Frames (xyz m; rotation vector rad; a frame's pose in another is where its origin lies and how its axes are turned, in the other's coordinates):
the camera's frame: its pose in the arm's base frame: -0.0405 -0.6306 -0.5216 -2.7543 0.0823 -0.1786
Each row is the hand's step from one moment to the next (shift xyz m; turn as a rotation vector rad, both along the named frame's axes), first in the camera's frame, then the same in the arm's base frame.
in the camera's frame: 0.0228 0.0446 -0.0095 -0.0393 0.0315 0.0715
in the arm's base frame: 0.0198 -0.0467 -0.0053 -0.0303 0.0002 -0.0820
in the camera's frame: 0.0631 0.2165 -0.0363 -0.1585 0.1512 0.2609
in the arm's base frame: 0.0503 -0.2191 -0.0404 -0.1266 -0.0316 -0.3147
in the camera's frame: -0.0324 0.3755 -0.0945 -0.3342 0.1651 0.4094
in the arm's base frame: -0.0574 -0.3800 -0.0571 -0.2810 0.0242 -0.4765
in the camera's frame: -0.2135 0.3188 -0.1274 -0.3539 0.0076 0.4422
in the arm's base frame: -0.2393 -0.3248 -0.0261 -0.2908 0.1838 -0.4500
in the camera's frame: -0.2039 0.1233 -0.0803 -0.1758 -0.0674 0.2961
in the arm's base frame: -0.2169 -0.1271 0.0047 -0.1317 0.1853 -0.2673
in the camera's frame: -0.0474 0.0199 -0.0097 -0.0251 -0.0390 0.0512
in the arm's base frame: -0.0489 -0.0181 -0.0039 -0.0166 0.0570 -0.0354
